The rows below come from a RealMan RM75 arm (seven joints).
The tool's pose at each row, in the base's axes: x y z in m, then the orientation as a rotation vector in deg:
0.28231 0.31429 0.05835 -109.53 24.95 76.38
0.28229 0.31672 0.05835 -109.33 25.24 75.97
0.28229 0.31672 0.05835 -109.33 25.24 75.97
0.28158 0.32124 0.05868 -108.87 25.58 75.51
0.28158 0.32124 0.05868 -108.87 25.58 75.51
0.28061 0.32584 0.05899 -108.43 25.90 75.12
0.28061 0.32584 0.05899 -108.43 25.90 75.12
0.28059 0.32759 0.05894 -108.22 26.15 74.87
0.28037 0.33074 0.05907 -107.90 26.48 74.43
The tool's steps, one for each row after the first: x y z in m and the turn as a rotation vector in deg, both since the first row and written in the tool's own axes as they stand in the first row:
0.00033 -0.00159 0.00181 0.42 0.20 -0.06
0.00033 -0.00159 0.00181 0.42 0.20 -0.06
0.00036 -0.00424 0.00555 1.08 0.31 -0.16
0.00036 -0.00424 0.00555 1.08 0.31 -0.16
0.00033 -0.00676 0.00953 1.69 0.39 -0.23
0.00033 -0.00676 0.00953 1.69 0.39 -0.23
0.00061 -0.00789 0.01085 2.03 0.49 -0.23
0.00083 -0.00987 0.01329 2.57 0.66 -0.29

